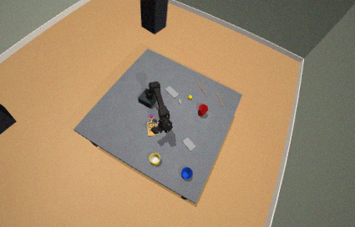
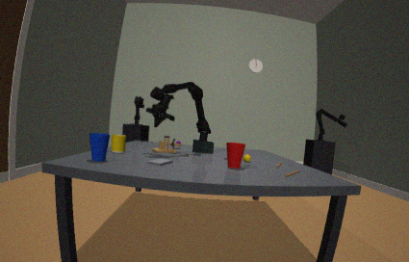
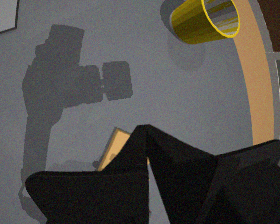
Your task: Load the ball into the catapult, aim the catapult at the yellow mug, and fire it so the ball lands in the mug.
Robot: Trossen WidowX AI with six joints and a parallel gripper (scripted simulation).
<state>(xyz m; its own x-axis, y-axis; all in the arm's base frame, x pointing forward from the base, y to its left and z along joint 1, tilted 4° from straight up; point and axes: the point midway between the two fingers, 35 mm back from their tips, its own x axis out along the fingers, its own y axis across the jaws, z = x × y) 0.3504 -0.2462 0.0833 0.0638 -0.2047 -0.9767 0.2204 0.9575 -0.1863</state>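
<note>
My gripper tip is 200 mm past the purple ball, 100 mm to the right of it and 100 mm above it. Round my gripper tip: yellow mug: 190 mm to the right, 130 mm below, 100 mm ahead; blue cup: 380 mm ahead, 130 mm below, 120 mm to the right; catapult: 150 mm behind, 110 mm below, 60 mm to the left.
</note>
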